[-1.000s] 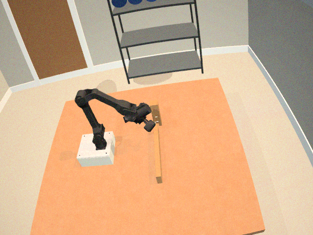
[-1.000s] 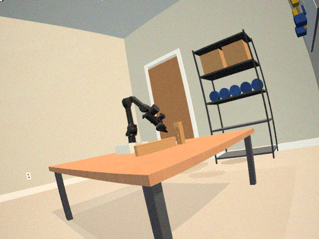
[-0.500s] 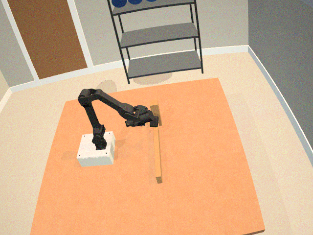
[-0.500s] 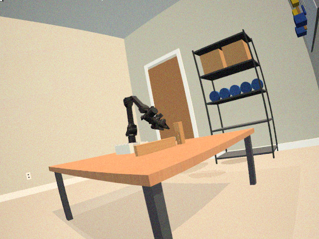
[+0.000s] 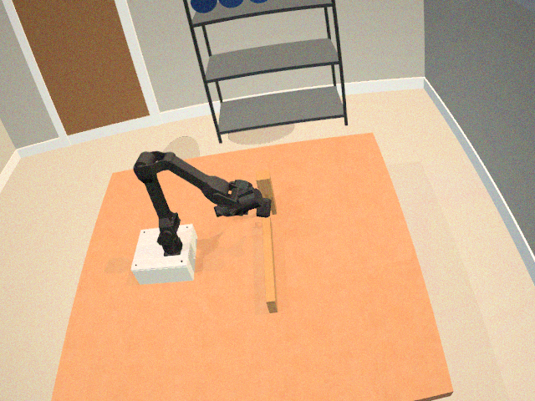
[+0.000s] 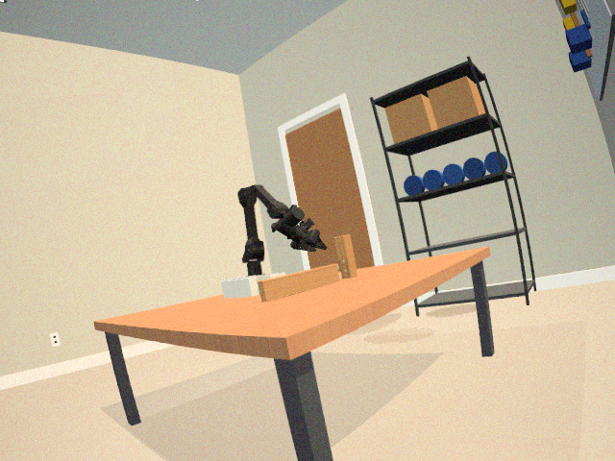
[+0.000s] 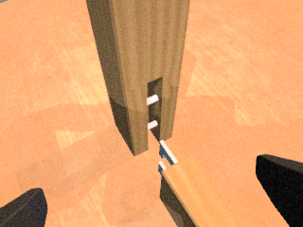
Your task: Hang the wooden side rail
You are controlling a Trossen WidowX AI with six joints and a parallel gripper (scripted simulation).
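Right now the wooden headboard post is 4 cm ahead of my gripper tip, 10 cm to the left of it and 5 cm below it.
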